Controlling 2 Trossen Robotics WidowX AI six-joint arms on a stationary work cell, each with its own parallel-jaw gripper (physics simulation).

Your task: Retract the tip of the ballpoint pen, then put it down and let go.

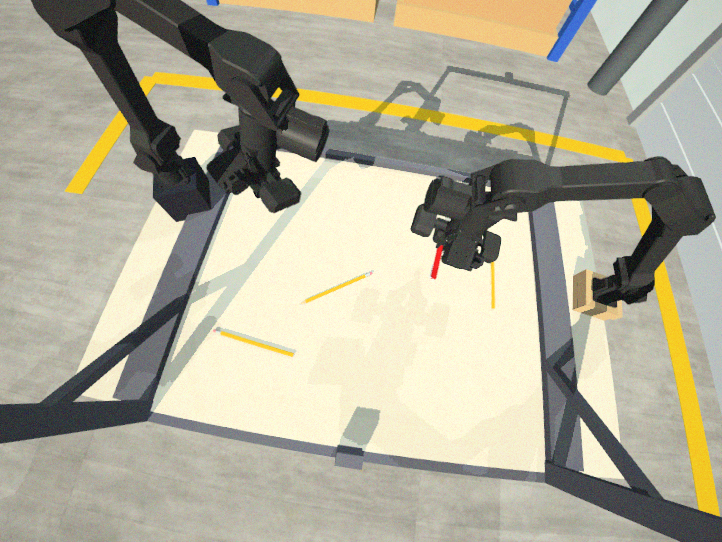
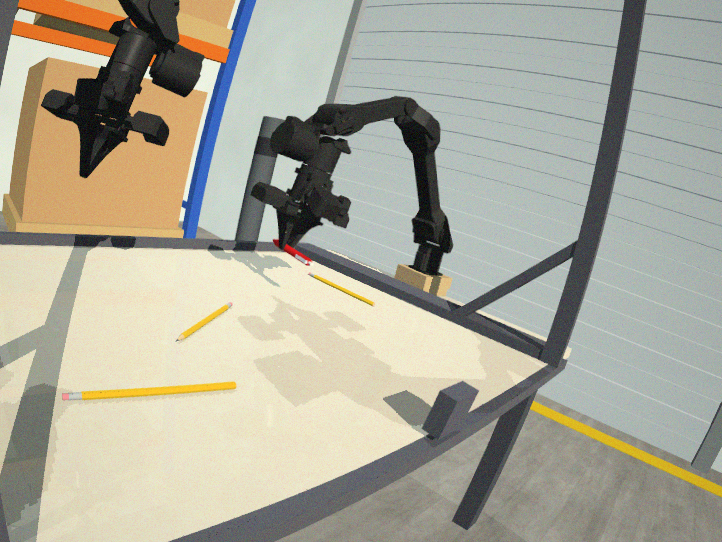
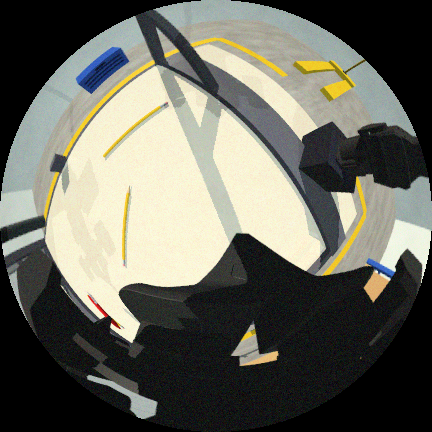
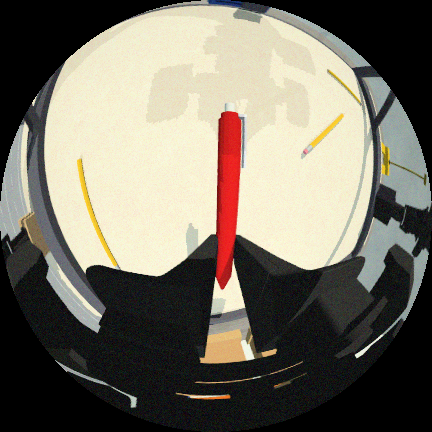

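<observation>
A red ballpoint pen is clamped near its pointed end between the fingers of my right gripper. The pen's white button and clip end sticks out past the fingers. It slants down low over the cream table top, near the back right rail. I cannot tell whether it touches the table. My left gripper is shut and empty, raised over the back left corner, far from the pen.
Three yellow pencils lie on the table: one in the middle, one at the front left, one beside the right gripper. A dark frame rail runs around the table. A small dark block sits on the front edge.
</observation>
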